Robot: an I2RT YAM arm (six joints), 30 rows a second.
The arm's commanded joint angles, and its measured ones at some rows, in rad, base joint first. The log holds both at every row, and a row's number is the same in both.
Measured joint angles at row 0:
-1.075, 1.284, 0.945, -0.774, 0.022, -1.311
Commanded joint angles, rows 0 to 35:
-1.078, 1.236, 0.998, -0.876, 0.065, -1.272
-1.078, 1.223, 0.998, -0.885, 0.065, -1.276
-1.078, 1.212, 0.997, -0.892, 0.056, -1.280
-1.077, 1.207, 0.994, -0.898, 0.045, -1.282
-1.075, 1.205, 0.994, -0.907, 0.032, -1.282
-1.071, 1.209, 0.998, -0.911, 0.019, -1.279
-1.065, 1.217, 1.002, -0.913, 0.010, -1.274
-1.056, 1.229, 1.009, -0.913, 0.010, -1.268
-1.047, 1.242, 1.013, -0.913, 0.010, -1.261
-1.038, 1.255, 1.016, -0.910, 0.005, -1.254
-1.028, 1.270, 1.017, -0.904, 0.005, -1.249
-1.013, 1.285, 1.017, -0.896, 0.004, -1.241
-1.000, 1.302, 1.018, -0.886, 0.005, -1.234
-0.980, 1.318, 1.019, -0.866, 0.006, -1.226
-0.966, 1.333, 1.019, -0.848, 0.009, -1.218
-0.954, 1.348, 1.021, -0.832, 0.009, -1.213
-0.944, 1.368, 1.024, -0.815, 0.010, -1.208
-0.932, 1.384, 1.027, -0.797, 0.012, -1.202
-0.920, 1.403, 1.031, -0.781, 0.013, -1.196
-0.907, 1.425, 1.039, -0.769, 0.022, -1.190
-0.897, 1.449, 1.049, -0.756, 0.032, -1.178
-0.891, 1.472, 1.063, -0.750, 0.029, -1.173
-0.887, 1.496, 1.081, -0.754, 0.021, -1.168
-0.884, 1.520, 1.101, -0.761, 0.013, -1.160
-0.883, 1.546, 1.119, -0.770, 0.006, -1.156
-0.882, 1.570, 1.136, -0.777, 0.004, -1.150
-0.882, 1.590, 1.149, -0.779, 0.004, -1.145
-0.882, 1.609, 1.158, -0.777, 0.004, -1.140
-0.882, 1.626, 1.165, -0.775, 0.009, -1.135
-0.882, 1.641, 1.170, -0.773, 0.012, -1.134
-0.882, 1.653, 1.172, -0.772, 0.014, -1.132
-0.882, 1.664, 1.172, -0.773, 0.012, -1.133
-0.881, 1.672, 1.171, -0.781, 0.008, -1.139
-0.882, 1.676, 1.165, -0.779, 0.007, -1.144
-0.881, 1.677, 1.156, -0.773, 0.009, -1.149
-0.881, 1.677, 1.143, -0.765, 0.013, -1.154
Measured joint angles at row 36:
-0.884, 1.674, 1.139, -0.773, 0.020, -1.159
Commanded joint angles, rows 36 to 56:
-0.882, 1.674, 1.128, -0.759, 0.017, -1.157
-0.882, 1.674, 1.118, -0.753, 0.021, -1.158
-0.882, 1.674, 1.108, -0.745, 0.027, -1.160
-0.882, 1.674, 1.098, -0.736, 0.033, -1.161
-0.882, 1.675, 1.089, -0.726, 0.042, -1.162
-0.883, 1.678, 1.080, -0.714, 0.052, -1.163
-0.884, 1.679, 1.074, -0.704, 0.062, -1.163
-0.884, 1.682, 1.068, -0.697, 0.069, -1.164
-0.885, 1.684, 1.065, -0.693, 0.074, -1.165
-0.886, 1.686, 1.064, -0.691, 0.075, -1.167
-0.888, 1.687, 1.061, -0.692, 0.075, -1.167
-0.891, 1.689, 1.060, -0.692, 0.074, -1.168
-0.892, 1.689, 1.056, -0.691, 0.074, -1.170
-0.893, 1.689, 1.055, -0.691, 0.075, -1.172
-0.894, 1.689, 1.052, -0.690, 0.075, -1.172
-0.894, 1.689, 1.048, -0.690, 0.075, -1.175
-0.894, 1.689, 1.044, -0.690, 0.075, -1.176
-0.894, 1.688, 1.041, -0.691, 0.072, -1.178
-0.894, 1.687, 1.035, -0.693, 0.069, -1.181
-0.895, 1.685, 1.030, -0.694, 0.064, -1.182
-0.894, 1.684, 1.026, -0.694, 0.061, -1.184
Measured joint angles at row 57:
-0.909, 1.678, 1.057, -0.682, 0.075, -1.158
